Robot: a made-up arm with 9 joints.
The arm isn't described. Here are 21 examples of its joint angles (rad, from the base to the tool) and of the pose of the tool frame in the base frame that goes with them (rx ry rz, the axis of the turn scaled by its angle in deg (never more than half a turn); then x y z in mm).
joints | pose
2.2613 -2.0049 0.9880 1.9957 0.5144 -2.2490 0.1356 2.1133 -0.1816 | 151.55 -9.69 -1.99 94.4 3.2 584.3
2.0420 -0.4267 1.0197 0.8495 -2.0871 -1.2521 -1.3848 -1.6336 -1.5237 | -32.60 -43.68 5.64 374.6 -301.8 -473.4
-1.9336 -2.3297 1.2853 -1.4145 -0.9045 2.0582 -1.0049 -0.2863 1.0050 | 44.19 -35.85 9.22 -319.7 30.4 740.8
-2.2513 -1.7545 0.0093 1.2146 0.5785 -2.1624 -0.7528 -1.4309 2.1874 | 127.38 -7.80 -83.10 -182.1 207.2 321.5
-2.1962 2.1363 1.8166 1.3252 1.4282 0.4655 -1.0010 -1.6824 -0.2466 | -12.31 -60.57 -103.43 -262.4 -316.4 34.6
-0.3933 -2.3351 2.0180 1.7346 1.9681 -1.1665 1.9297 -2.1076 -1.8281 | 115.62 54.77 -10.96 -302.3 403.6 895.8
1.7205 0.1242 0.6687 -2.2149 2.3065 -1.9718 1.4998 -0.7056 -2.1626 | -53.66 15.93 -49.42 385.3 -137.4 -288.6
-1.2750 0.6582 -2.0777 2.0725 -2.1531 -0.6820 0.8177 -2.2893 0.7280 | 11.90 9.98 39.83 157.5 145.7 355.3
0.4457 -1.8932 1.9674 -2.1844 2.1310 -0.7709 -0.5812 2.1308 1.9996 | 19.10 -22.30 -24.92 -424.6 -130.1 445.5
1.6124 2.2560 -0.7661 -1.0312 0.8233 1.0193 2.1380 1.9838 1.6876 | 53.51 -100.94 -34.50 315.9 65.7 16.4
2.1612 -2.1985 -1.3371 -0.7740 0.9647 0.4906 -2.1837 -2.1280 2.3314 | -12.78 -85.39 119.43 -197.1 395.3 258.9
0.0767 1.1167 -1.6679 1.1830 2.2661 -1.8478 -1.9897 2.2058 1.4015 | 19.42 -69.95 -67.87 -385.7 -7.6 119.8
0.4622 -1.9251 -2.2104 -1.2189 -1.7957 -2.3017 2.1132 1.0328 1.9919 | -120.16 81.55 22.72 -128.1 510.5 438.7
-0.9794 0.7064 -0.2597 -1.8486 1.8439 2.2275 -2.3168 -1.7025 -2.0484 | -87.26 -24.85 30.53 -259.8 -500.7 370.6
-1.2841 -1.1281 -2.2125 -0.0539 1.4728 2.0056 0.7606 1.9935 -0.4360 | -155.55 83.55 1.83 149.3 -22.0 504.5
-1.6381 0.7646 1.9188 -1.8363 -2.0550 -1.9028 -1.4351 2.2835 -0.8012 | 74.18 -78.05 0.50 -37.3 -138.7 -624.0
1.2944 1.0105 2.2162 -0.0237 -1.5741 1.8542 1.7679 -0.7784 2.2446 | 139.58 -16.77 72.41 145.3 368.5 -302.0
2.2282 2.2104 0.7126 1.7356 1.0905 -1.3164 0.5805 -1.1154 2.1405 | -77.15 37.59 -18.70 44.6 565.0 167.3
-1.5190 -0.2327 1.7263 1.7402 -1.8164 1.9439 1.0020 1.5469 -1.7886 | -7.06 22.50 -140.39 125.8 176.4 -520.4
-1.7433 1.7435 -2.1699 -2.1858 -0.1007 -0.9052 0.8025 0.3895 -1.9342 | 77.44 -10.05 12.02 220.6 201.3 -15.2
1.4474 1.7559 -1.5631 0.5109 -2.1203 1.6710 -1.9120 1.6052 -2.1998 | 102.20 -33.09 67.81 -512.8 -232.2 -177.5
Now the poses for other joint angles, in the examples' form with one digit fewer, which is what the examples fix.
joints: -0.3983 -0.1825 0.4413 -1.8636 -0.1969 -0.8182 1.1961 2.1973 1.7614
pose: -53.0 -31.8 99.1 -245 -321 54
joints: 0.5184 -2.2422 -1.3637 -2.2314 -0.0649 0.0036 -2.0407 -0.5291 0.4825
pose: 90.6 121.3 16.5 462 -12 122
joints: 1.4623 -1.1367 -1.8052 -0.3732 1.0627 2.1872 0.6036 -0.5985 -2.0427
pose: 15.1 3.7 43.4 -140 226 142
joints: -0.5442 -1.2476 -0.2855 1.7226 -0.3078 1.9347 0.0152 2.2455 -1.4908
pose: -46.7 -98.8 -7.0 65 -314 183
